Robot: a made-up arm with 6 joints.
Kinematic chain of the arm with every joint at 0, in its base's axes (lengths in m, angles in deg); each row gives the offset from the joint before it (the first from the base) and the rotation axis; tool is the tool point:
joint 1: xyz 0 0 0.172 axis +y
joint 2: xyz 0.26 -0.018 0 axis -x
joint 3: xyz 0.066 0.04 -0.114 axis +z
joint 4: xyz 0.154 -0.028 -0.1 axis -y
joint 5: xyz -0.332 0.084 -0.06 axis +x
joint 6: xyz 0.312 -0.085 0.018 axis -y
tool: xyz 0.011 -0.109 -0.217
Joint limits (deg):
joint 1: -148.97..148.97
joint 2: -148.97..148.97
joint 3: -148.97..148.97
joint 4: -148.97..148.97
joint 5: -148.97..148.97
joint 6: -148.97..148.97
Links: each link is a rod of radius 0.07 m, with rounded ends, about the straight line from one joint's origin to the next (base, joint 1, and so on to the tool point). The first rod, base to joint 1, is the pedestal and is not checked.
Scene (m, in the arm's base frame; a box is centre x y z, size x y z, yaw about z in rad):
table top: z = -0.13
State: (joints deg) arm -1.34 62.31 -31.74 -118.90 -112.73 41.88
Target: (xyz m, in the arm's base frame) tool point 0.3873 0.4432 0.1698
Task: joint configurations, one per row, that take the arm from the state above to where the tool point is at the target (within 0.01 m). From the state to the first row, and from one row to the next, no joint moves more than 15 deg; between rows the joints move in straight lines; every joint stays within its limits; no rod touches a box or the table.
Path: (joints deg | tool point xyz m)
1: -12.45 49.22 -20.73 -111.90 -110.12 41.26 | 0.6022 -0.3589 0.0838
2: -23.56 36.13 -9.72 -104.89 -107.51 40.63 | 0.6680 -0.2644 0.1433
3: -34.67 23.04 1.29 -97.89 -104.90 40.01 | 0.7080 -0.1452 0.2476
4: -45.78 9.96 12.31 -90.88 -102.28 39.38 | 0.6961 -0.0130 0.3873
5: -56.89 -3.13 23.32 -83.88 -99.67 38.76 | 0.6143 0.1175 0.5388
6: -48.15 -11.85 20.27 -93.91 -111.55 50.08 | 0.6535 0.2227 0.3981
7: -39.41 -20.56 17.22 -103.93 -123.44 61.39 | 0.6172 0.3251 0.2662
8: -30.68 -29.27 14.18 -113.96 -135.32 72.71 | 0.5165 0.4058 0.1822
9: -21.94 -37.99 11.13 -123.99 -147.20 84.03 | 0.3873 0.4432 0.1698

